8 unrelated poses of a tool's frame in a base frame.
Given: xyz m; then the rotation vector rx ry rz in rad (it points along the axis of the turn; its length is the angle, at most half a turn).
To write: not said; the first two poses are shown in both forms.
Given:
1: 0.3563 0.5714 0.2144 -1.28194 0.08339 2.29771
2: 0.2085 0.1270 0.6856 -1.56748 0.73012 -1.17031
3: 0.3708 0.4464 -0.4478 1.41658 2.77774 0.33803
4: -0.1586 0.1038 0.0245 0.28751 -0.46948 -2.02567
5: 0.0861 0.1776 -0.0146 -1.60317 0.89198 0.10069
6: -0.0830 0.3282 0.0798 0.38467 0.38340 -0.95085
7: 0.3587 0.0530 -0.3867 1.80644 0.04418 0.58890
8: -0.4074 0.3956 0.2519 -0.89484 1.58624 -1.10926
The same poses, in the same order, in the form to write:
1: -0.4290 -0.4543 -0.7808 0.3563; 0.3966 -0.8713 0.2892 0.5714; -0.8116 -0.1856 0.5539 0.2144; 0 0 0 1
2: 0.3478 0.0949 0.9328 0.2085; -0.8795 -0.3117 0.3596 0.1270; 0.3249 -0.9454 -0.0250 0.6856; 0 0 0 1
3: -0.5920 0.7995 0.1020 0.3708; 0.8006 0.5688 0.1885 0.4464; 0.0927 0.1933 -0.9768 -0.4478; 0 0 0 1
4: -0.4759 0.7873 -0.3920 -0.1586; -0.8795 -0.4289 0.2063 0.1038; -0.0056 0.4429 0.8965 0.0245; 0 0 0 1
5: 0.6984 -0.5880 0.4079 0.0861; -0.4823 0.0343 0.8753 0.1776; -0.5287 -0.8081 -0.2596 -0.0146; 0 0 0 1
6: 0.5249 0.8386 0.1459 -0.0830; -0.7052 0.5245 -0.4771 0.3282; -0.4766 0.1475 0.8667 0.0798; 0 0 0 1
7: 0.8722 -0.2639 0.4119 0.3587; 0.3224 -0.3231 -0.8898 0.0530; 0.3679 0.9088 -0.1967 -0.3867; 0 0 0 1
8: -0.2627 -0.0381 0.9641 -0.4074; -0.9187 0.3154 -0.2379 0.3956; -0.2950 -0.9482 -0.1179 0.2519; 0 0 0 1
